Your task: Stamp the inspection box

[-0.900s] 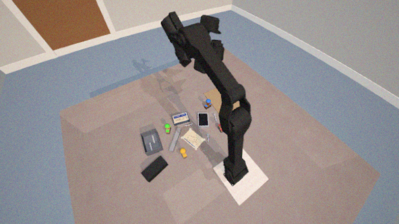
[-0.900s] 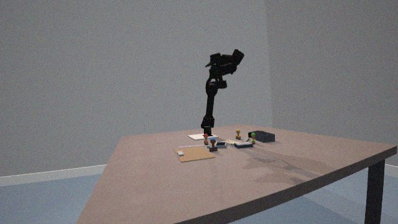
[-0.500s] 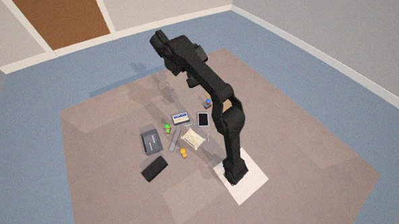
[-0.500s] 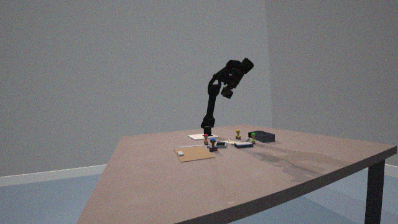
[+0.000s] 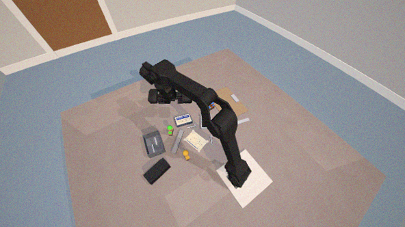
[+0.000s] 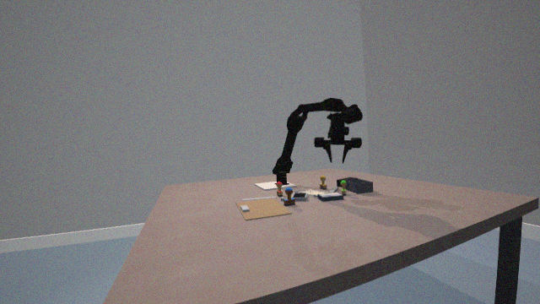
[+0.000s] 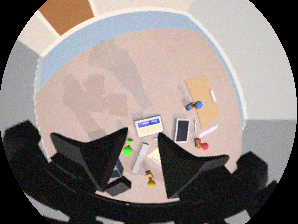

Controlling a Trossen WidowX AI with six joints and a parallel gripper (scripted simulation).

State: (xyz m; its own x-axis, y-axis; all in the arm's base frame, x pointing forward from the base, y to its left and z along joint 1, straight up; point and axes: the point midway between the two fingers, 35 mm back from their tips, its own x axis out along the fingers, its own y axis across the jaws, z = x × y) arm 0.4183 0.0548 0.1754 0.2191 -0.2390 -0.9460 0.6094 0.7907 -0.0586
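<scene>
Right now the green-knobbed stamp is 130 mm below my gripper tip, 70 mm to the left of it and 50 mm behind it. Round my gripper tip: dark ink pad 140 mm below, 120 mm to the right, 110 mm behind; then grey bar 140 mm below, 120 mm behind, 70 mm to the left; then blue-and-white box 140 mm below, 30 mm behind, 20 mm to the right.
</scene>
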